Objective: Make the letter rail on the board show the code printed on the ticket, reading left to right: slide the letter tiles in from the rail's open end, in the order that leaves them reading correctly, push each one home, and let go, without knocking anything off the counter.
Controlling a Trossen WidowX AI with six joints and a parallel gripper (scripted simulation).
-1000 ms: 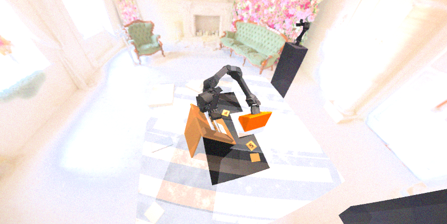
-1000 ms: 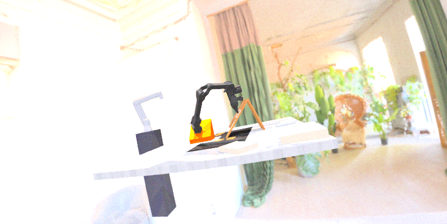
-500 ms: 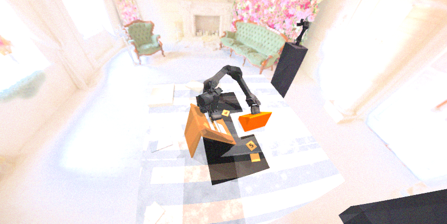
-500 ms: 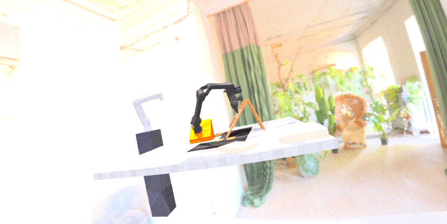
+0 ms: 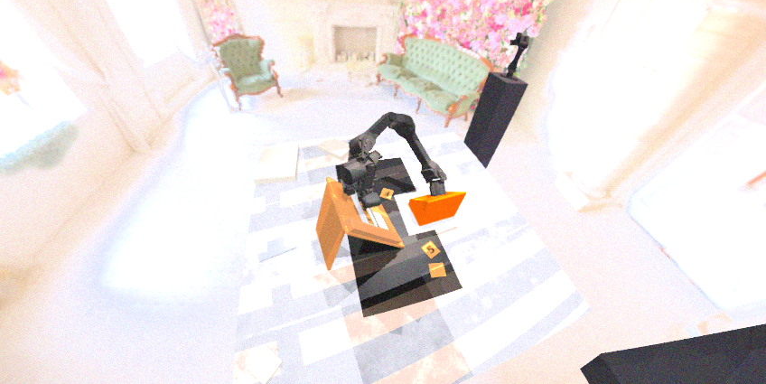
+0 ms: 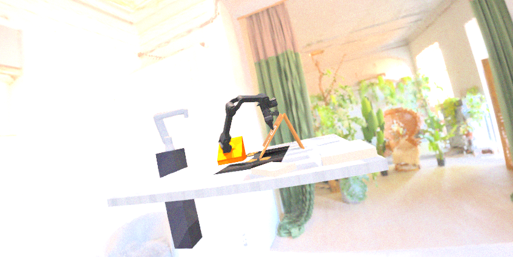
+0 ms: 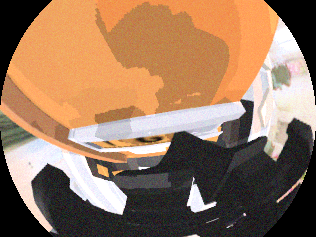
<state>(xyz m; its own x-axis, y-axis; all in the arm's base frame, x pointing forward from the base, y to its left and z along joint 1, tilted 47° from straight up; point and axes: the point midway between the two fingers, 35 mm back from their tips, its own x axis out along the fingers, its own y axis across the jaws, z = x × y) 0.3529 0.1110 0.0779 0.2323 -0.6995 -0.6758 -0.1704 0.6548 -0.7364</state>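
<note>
Now: the tile marked g 30 mm to the left of my gripper tip. Round my gripper tip: black mat: 170 mm below, 160 mm behind, 20 mm to the right; then tile marked 5: 260 mm behind, 190 mm to the left, 170 mm below; then ticket: 80 mm below, 70 mm behind, 50 mm to the left.
</note>
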